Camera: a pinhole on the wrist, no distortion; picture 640 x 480 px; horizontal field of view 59.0 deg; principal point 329.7 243.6 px. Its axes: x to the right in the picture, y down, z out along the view. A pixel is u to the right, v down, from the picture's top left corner.
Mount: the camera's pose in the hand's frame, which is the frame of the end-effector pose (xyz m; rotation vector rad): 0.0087 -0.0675 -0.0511 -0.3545 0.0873 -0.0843
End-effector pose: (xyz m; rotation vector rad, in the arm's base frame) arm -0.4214 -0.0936 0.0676 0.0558 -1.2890 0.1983
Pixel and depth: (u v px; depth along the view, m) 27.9 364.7 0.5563
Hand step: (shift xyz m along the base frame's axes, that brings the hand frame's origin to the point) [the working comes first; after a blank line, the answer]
In the camera's frame: -0.2968 0.1191 0.5563

-0.5300 0.1648 -0.1061
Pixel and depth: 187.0 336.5 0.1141
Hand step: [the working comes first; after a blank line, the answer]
In the camera's frame: -0.0288 0.0187 0.1141

-0.0488 -0.0165 0.0079
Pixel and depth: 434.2 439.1 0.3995
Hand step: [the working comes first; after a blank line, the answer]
In the camera's frame: 0.0738 0.1381 0.3995

-0.2540 0.1620 0.1874
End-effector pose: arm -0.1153 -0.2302 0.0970 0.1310 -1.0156 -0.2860
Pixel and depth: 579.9 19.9 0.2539
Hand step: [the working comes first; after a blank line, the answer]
In the camera's frame: 0.1123 -0.1004 0.2539

-0.1280 -0.1173 0.2047
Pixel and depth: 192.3 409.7 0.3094
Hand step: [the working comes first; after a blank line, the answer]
In the camera's frame: -0.0752 0.0909 0.3094

-0.1715 0.1386 0.1184
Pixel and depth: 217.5 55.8 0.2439
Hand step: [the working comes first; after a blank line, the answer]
In the camera's frame: -0.0484 -0.0810 0.2439

-0.1972 -0.0413 0.0793
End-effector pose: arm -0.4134 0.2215 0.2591 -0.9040 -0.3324 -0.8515
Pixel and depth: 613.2 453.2 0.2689
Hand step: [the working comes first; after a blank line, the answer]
In the camera's frame: 0.1348 0.0996 0.2689

0.2057 0.0698 0.1378
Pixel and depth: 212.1 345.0 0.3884
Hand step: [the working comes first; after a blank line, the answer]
In the camera's frame: -0.0808 0.0696 0.3884

0.1137 0.2935 0.0821
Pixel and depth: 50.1 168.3 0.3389
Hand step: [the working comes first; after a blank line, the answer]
In the camera's frame: -0.1675 -0.0451 0.3389

-0.0378 0.3053 0.0884
